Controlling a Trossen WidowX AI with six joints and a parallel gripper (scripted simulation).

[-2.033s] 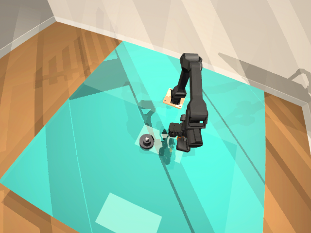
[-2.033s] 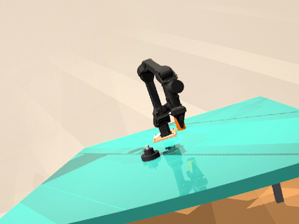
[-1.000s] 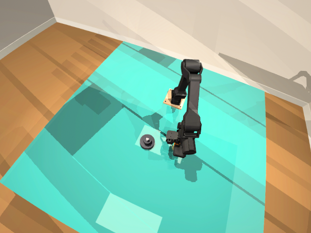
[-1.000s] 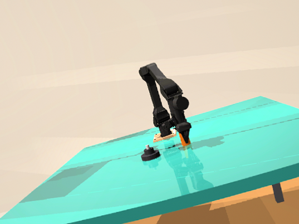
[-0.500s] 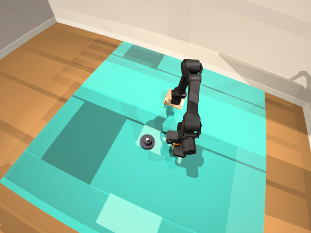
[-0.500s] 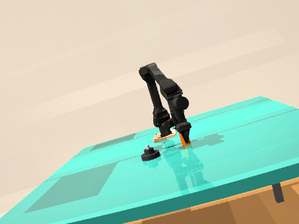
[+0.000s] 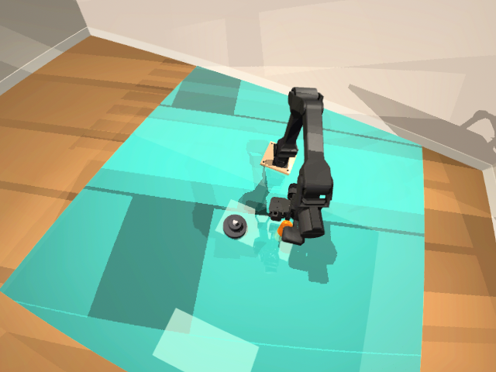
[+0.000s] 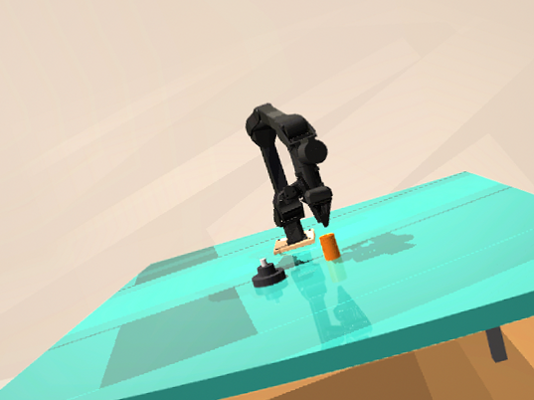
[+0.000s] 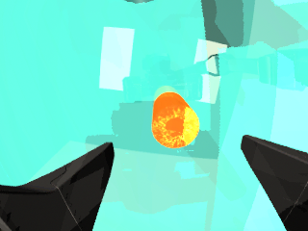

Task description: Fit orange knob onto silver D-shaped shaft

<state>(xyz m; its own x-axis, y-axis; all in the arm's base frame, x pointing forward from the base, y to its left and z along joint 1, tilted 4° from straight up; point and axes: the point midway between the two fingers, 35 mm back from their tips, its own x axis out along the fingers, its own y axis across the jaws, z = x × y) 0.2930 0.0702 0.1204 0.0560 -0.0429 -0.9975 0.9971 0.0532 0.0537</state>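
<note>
Right now my gripper tip is 50 mm above the orange knob. From my gripper tip the other things lie so: round black pedestal (170 mm to the right, 60 mm below, 30 mm ahead).
</note>
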